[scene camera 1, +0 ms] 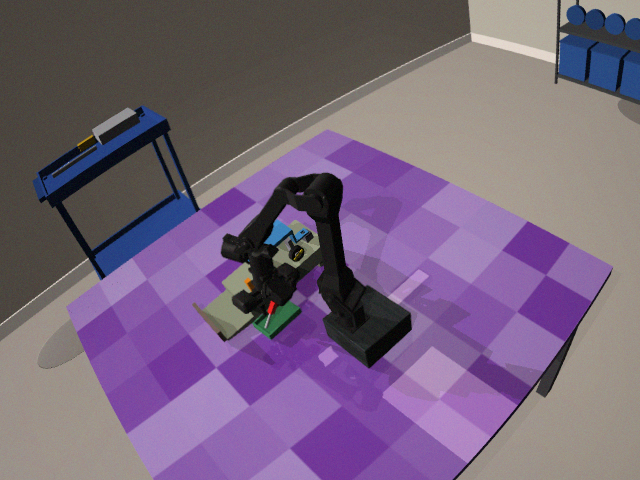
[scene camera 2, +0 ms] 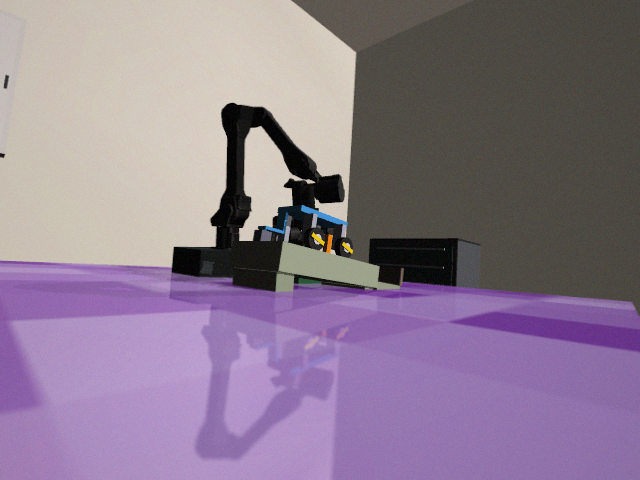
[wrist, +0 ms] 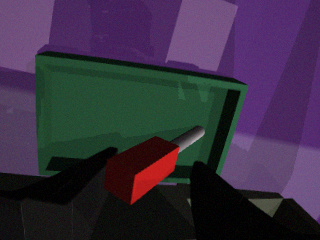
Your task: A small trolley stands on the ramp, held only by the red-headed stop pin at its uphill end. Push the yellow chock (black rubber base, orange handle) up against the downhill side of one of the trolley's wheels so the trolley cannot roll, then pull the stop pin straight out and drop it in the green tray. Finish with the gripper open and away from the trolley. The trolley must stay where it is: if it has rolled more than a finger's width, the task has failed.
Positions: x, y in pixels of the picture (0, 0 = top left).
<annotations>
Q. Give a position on a green tray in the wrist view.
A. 92, 110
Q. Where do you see a red-headed stop pin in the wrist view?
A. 130, 174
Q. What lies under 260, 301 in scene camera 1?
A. The gripper.
</annotations>
